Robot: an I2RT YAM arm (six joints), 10 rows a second.
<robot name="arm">
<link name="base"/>
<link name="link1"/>
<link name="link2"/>
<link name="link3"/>
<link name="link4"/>
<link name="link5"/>
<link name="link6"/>
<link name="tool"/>
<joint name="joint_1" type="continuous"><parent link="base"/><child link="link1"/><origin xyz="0.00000 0.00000 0.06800"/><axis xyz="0 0 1"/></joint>
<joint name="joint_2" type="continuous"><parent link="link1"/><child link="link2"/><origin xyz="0.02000 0.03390 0.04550" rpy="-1.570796 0.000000 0.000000"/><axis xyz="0 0 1"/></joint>
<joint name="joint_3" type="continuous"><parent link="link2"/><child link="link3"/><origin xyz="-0.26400 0.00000 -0.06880" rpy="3.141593 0.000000 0.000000"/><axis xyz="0 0 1"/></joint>
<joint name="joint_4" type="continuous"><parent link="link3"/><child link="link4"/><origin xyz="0.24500 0.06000 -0.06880"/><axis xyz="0 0 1"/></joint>
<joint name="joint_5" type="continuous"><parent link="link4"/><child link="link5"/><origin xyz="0.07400 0.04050 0.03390" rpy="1.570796 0.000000 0.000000"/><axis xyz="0 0 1"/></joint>
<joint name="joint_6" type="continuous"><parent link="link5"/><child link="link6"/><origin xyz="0.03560 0.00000 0.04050" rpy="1.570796 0.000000 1.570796"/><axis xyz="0 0 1"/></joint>
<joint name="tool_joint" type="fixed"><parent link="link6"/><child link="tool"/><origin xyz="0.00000 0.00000 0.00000" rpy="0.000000 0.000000 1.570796"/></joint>
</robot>
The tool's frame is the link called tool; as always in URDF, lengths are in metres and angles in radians. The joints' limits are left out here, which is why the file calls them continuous.
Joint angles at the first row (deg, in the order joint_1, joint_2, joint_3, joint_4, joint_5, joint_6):
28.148, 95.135, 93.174, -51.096, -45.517, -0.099
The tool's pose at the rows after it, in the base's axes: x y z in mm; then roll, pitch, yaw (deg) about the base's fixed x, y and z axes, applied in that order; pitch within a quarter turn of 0, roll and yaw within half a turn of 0:
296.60, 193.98, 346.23, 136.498, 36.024, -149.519
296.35, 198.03, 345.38, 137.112, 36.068, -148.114
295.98, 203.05, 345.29, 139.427, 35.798, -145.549
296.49, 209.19, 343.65, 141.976, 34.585, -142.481
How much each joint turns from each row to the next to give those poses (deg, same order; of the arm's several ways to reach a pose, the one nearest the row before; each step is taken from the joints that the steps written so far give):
1.017, 1.309, 1.384, -2.025, 1.250, -1.388
0.600, 0.619, 0.643, -0.593, 0.155, -0.900
0.825, 1.069, 1.641, -2.034, 1.358, -1.878
0.905, 1.781, 2.376, -3.188, 1.491, -2.335

